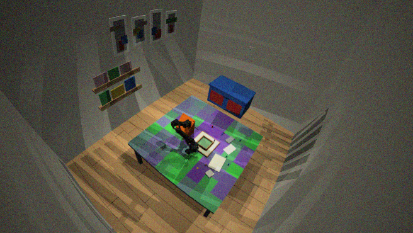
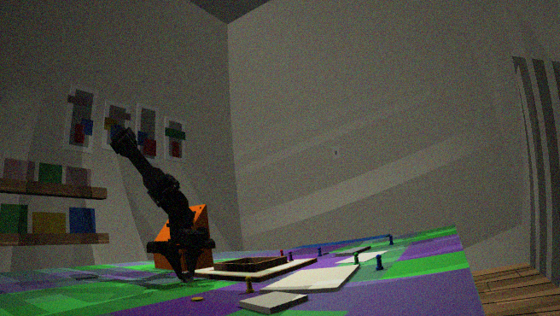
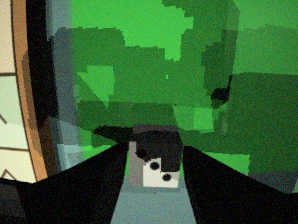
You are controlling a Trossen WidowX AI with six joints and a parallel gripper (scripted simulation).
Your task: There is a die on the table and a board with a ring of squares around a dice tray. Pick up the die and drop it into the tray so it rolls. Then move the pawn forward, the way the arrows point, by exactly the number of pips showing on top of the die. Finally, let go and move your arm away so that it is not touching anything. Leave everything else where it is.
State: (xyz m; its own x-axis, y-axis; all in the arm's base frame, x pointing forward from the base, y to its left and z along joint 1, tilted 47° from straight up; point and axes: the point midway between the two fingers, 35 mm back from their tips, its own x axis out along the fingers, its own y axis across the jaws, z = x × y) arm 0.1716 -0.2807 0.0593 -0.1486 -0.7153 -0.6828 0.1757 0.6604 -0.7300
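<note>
The purple pawn lies 30 cm to the left of my gripper tip, 16 cm ahead of it and 2 cm above it. From my gripper tip the other things lie so: green pawn 39 cm ahead, 17 cm to the left, 1 cm above; then white die right at my gripper tip; then yellow pawn 23 cm ahead, 6 cm to the right, 1 cm above.
</note>
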